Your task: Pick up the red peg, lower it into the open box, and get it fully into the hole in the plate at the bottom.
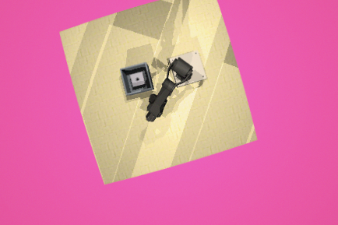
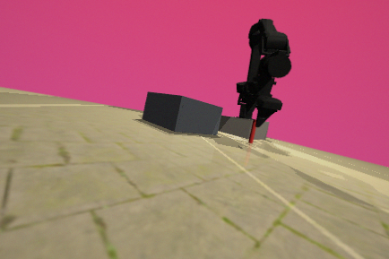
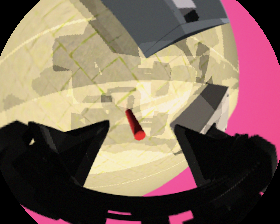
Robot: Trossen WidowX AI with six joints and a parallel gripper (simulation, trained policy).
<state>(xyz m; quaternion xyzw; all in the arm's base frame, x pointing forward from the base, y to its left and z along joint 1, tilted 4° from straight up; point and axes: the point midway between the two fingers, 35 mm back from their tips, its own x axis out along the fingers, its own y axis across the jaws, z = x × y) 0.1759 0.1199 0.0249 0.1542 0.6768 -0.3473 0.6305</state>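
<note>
The red peg lies 3 cm below my gripper tip and 1 cm to the left of it. From my gripper tip the other things lie so: grey box (18 cm to the right, 16 cm ahead, 4 cm below).
</note>
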